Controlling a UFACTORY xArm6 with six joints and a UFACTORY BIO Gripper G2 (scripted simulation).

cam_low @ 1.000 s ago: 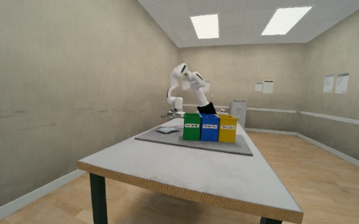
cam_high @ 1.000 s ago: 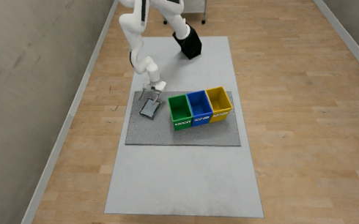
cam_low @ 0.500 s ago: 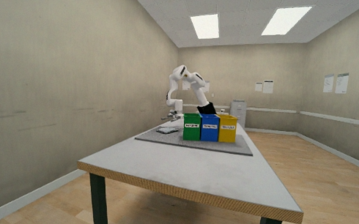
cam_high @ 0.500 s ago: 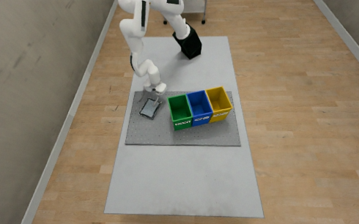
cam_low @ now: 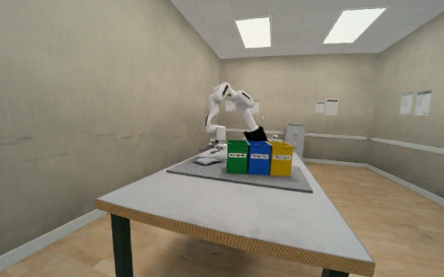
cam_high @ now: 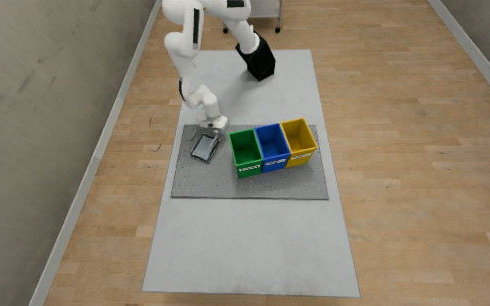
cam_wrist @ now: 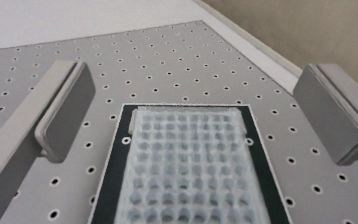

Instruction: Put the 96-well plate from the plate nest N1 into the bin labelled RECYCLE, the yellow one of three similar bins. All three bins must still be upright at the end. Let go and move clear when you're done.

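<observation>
The clear 96-well plate lies 70 mm below my hand. Also, from my hand: black plate nest N1: 80 mm below; then blue bin: 360 mm to the left, 10 mm above; then green bin: 240 mm to the left, 50 mm ahead, 10 mm above.
</observation>
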